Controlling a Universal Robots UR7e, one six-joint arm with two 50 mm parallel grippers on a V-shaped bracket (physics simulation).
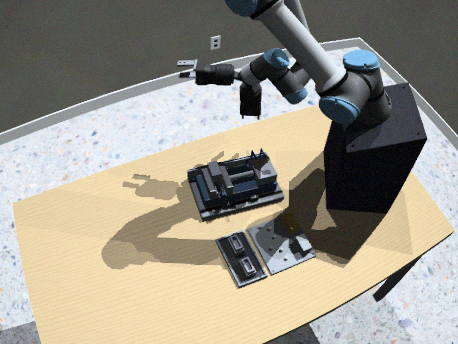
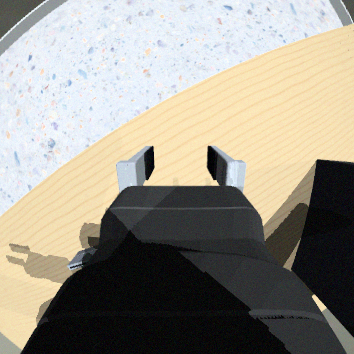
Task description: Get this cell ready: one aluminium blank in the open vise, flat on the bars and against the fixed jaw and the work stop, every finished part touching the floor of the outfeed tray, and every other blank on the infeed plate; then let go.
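Seen in the pictures: hand, its tool point: (image 1: 250, 114) (image 2: 180, 160); arm's base, origin of its link: (image 1: 372, 109).
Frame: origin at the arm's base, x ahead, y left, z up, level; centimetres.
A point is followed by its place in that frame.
My downward gripper (image 1: 251, 118) @(y -31.5, x 28.3, z -20.4 cm) (image 2: 180, 164) @(y -31.5, x 28.3, z -20.4 cm) is open and empty, high above the table behind the vise. The second gripper (image 1: 184, 69) on the bracket points left, its fingers apart with no part visible between them. The vise (image 1: 254, 187) @(y -7.3, x 39.6, z -29.4 cm) stands mid-table; shadow and its jaws hide whether a blank lies between them. The dark outfeed tray (image 1: 233, 262) @(y 12.9, x 58.0, z -34.6 cm) holds two finished parts with pockets, one part (image 1: 241, 242) @(y 8.8, x 53.5, z -31.1 cm) at the back and one part (image 1: 253, 265) @(y 18.0, x 54.2, z -31.2 cm) at the front. The grey infeed plate (image 1: 270, 260) @(y 17.8, x 47.1, z -34.4 cm) carries a silvery aluminium blank (image 1: 301, 245) @(y 19.1, x 36.6, z -31.0 cm) at its right.
A yellow-brown block (image 1: 290, 223) @(y 10.1, x 35.4, z -30.9 cm) sits in shadow at the infeed plate's back corner. Two dark blue prongs (image 1: 257, 154) @(y -20.4, x 30.8, z -30.3 cm) rise at the vise's back right. The black robot pedestal (image 1: 360, 175) @(y 13.2, x 11.9, z -14.7 cm) (image 2: 325, 225) @(y -3.9, x 9.7, z -29.5 cm) stands at the right. The wooden table (image 1: 100, 300) @(y 8.3, x 103.9, z -35.3 cm) has its back edge behind the vise.
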